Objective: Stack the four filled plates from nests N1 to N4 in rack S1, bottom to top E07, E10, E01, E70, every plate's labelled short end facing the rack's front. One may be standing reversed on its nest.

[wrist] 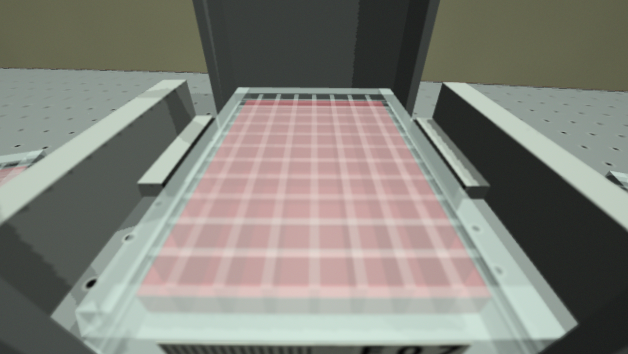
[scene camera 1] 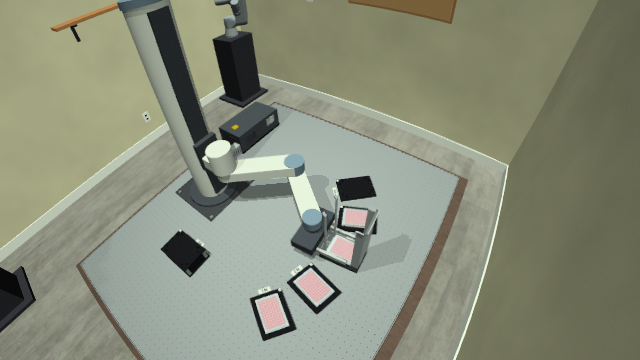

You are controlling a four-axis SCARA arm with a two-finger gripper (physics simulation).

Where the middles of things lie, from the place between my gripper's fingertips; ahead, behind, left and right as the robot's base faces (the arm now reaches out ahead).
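I see the dark grey controller box [scene camera 1: 254, 116], and the box is 350 mm to the left of my hand and 860 mm behind it.
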